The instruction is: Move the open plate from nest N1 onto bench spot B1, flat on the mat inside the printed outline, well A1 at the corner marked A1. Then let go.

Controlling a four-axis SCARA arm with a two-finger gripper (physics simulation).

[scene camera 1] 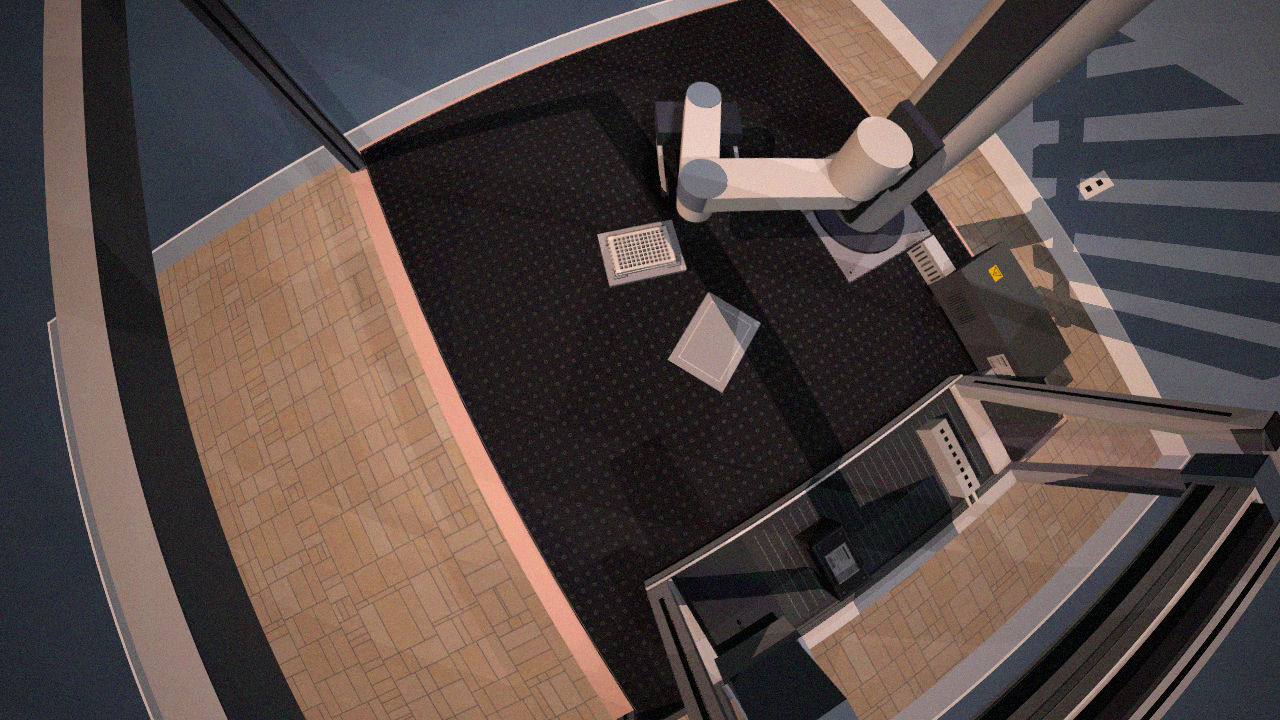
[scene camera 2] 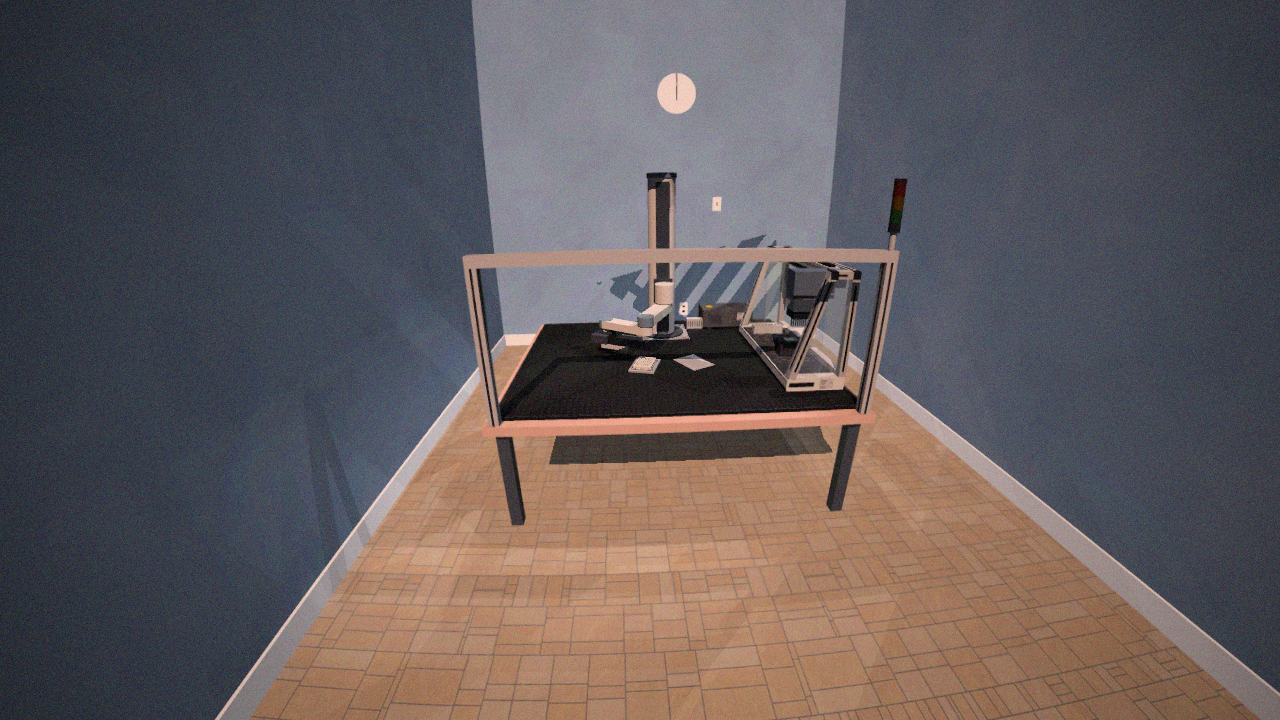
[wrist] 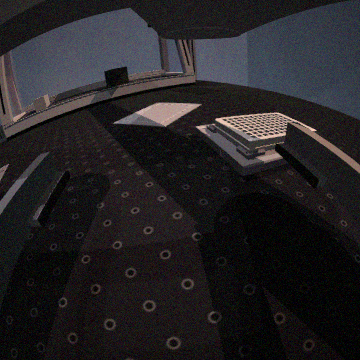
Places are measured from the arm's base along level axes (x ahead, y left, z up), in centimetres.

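Where they show: gripper, fingertip midpoint: (scene camera 2: 635, 343) (wrist: 172, 144); arm's base, origin of the base link: (scene camera 1: 855, 208) (scene camera 2: 661, 333).
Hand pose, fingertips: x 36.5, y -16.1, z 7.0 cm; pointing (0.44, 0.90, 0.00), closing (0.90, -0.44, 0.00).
Each offset is from my fingertips to the top centre of the thing. "*": to the spot under its first point. Level surfaces: height alone.
The open plate {dz -3.1, dx +16.8, dy +3.9 cm} (scene camera 1: 640, 249) (scene camera 2: 644, 361) (wrist: 257, 126), pale with a grid of wells, lies level in nest N1 {dz -3.9, dx +16.8, dy +3.8 cm} (scene camera 1: 614, 280) (wrist: 234, 157), a light grey base. The bench spot B1 mat {dz -5.5 cm} (scene camera 1: 714, 342) (scene camera 2: 693, 362) (wrist: 160, 114) is a light sheet with a thin printed outline and bears no plate; its A1 mark is too small to read. My gripper (scene camera 1: 699, 168) (wrist: 172, 144) is open and empty, with its fingers wide apart. It is off to the side of the nest, nearer the arm's base; the plate is ahead and to the right in the wrist view. The arm partly hides the gripper in scene camera 1.
A framed machine (scene camera 1: 801, 483) (scene camera 2: 812, 380) with a dark block {* dz +6.3, dx +17.5, dy +71.6 cm} (scene camera 1: 832, 557) inside stands along one side of the bench. A grey control box {* dz +5.8, dx -44.9, dy +54.6 cm} (scene camera 1: 1006, 313) (scene camera 2: 723, 315) stands near the arm's column (scene camera 2: 661, 232). A clear guard with a pale top rail (scene camera 2: 680, 256) runs along the bench front.
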